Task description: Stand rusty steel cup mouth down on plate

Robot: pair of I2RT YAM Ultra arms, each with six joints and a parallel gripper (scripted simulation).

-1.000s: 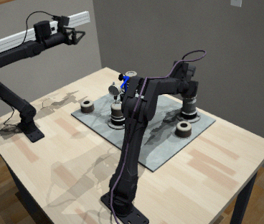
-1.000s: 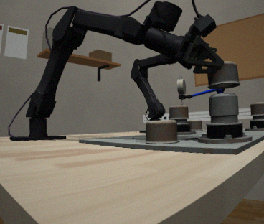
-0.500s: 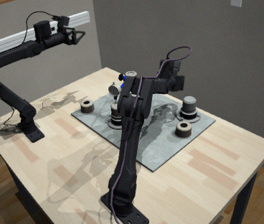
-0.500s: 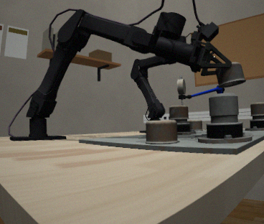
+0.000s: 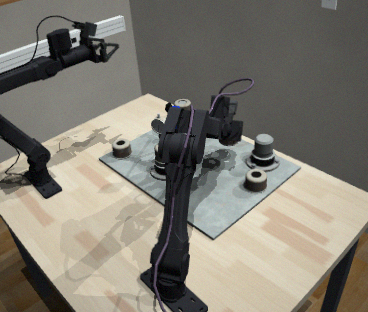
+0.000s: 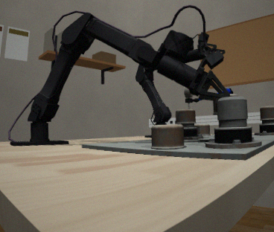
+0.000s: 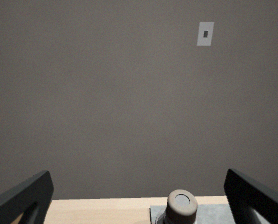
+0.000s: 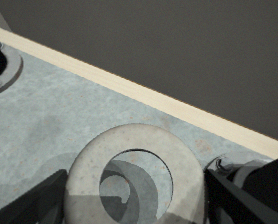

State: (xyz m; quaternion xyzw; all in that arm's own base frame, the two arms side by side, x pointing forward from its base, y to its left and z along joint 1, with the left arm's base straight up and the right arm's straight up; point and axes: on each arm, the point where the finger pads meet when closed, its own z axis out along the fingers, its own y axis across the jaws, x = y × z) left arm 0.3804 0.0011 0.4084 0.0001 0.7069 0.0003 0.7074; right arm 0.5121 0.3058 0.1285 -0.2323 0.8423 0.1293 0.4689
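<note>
My right gripper is now 10 cm past the grey plate, 8 cm to the right of it and 12 cm above it.
</note>
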